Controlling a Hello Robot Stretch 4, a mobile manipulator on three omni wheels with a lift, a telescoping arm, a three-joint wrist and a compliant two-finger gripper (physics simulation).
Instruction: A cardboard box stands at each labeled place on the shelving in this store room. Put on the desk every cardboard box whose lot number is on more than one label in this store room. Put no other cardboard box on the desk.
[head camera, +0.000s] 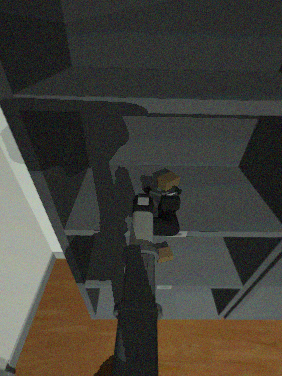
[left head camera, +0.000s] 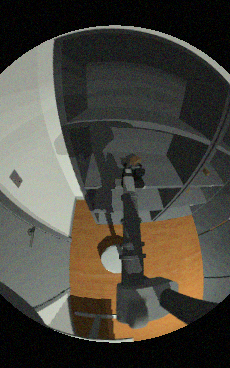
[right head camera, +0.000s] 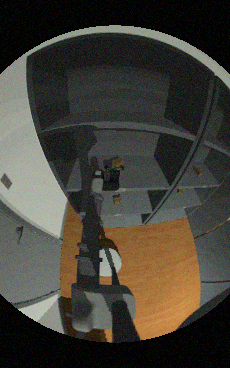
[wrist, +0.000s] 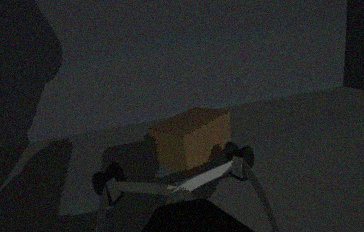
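Where they show: gripper, fingertip midpoint: (head camera: 162, 188) (left head camera: 131, 163) (right head camera: 113, 166) (wrist: 173, 165); robot's base, origin of the base link: (left head camera: 116, 257) (right head camera: 105, 260).
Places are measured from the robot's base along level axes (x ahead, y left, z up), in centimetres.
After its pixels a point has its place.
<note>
A cardboard box (head camera: 168, 181) @[x 78.3, y -11.1, z 101.4 cm] (left head camera: 135, 160) @[x 78.6, y -11.5, z 100.8 cm] (right head camera: 117, 162) @[x 78.7, y -11.7, z 100.9 cm] (wrist: 192, 142) @[x 77.4, y -11.0, z 100.1 cm] stands on the middle shelf of the left bay. My gripper (head camera: 162, 191) @[x 77.3, y -8.5, z 97.7 cm] (wrist: 173, 165) @[x 77.3, y -8.5, z 97.7 cm] is open, low over that shelf. Its fingertips stand apart at the near side of the box, the right one close to the box's right face in the wrist view; whether it touches is unclear. A second cardboard box (head camera: 165, 254) @[x 69.5, y -14.1, z 55.6 cm] (right head camera: 117, 199) @[x 70.0, y -13.8, z 55.6 cm] is on the shelf below. Part of a white label (head camera: 182, 234) @[x 54.3, y -15.4, z 94.6 cm] shows on the shelf edge, its number unreadable. The desk does not show.
An upright divider (head camera: 252, 280) @[x 56.6, y -57.4, z 57.1 cm] separates the bays. The right bay holds an upper box (left head camera: 206, 171) @[x 75.5, y -105.0, z 100.8 cm] (right head camera: 198, 171) @[x 75.6, y -105.0, z 100.8 cm] and a lower box (right head camera: 180, 191) @[x 81.6, y -106.4, z 55.7 cm]. A shelf board (head camera: 200, 106) @[x 54.3, y -11.9, z 140.6 cm] spans above my gripper. A pale wall (head camera: 22, 215) @[x 87.4, y 75.9, z 62.5 cm] is at left. A white round object (left head camera: 111, 258) @[x -0.1, y 6.6, z 18.7 cm] (right head camera: 110, 262) @[x -0.7, y -6.9, z 18.7 cm] is near the floor.
</note>
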